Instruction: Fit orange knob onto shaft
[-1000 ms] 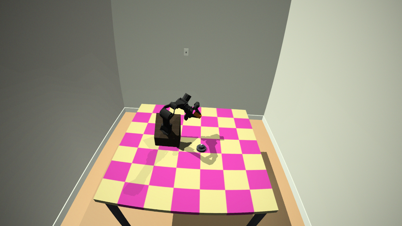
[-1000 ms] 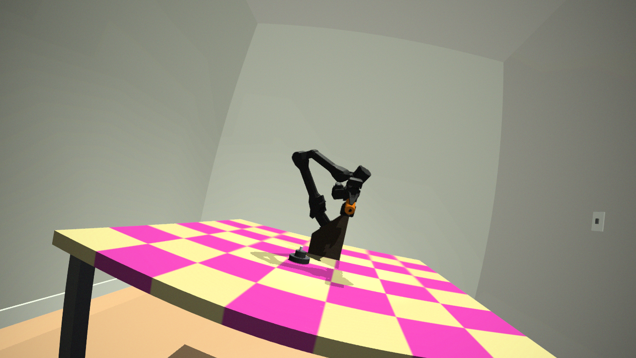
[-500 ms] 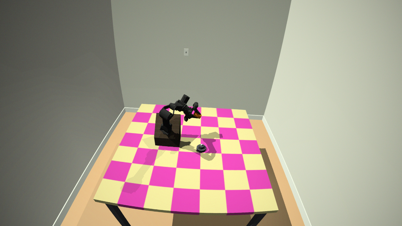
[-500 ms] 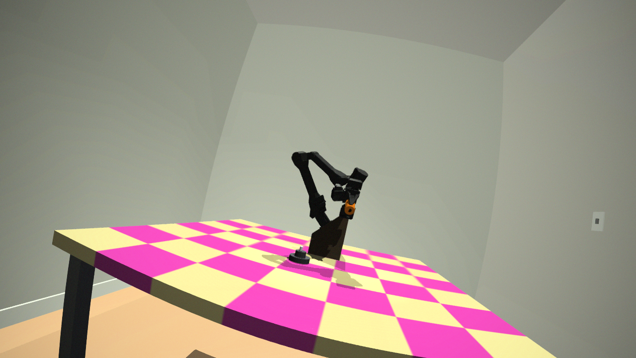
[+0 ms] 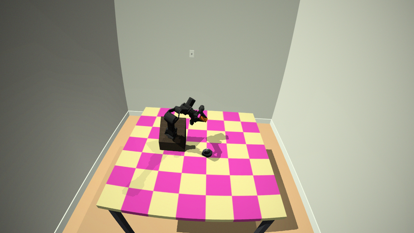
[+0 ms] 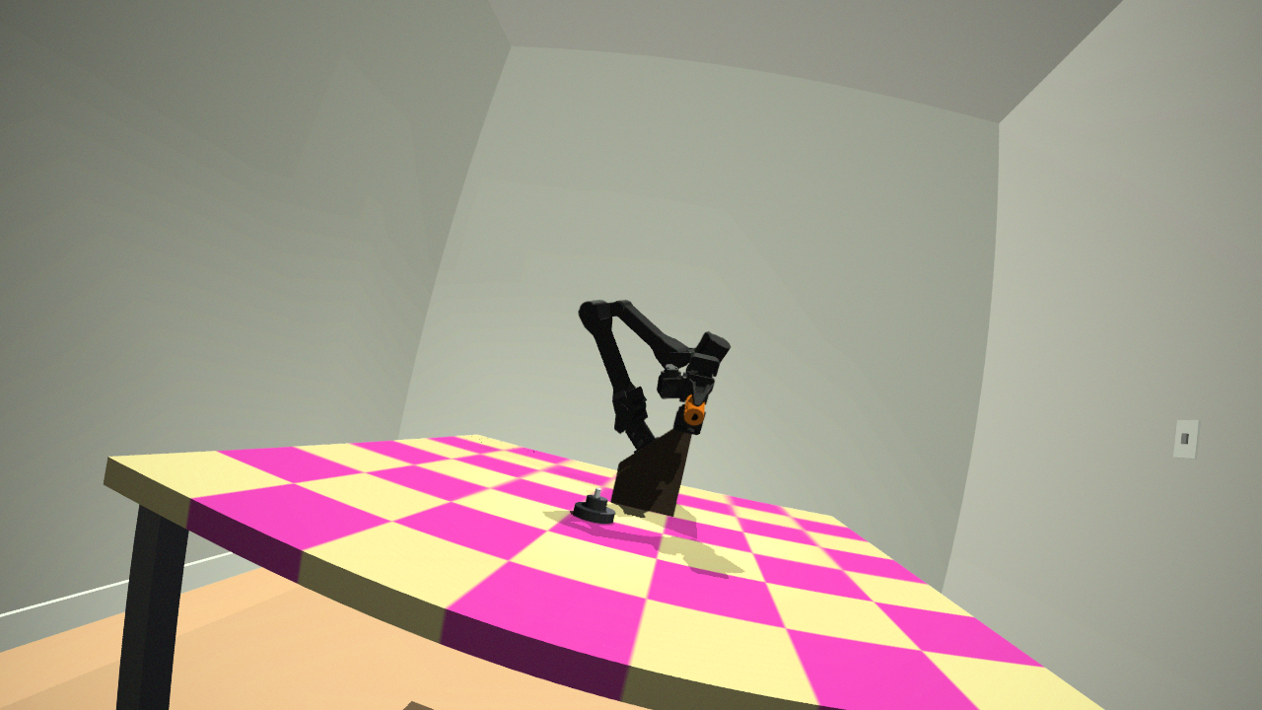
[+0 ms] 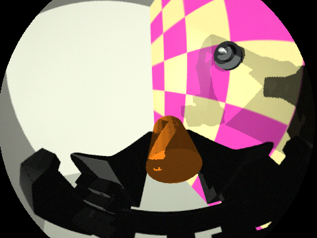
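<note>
Now: the round dark pedestal 220 mm below my gripper tip, 150 mm to the right of it and 40 mm ahead of it. Also, from my gripper tip: orange knob: 30 mm behind, 20 mm above.
</note>
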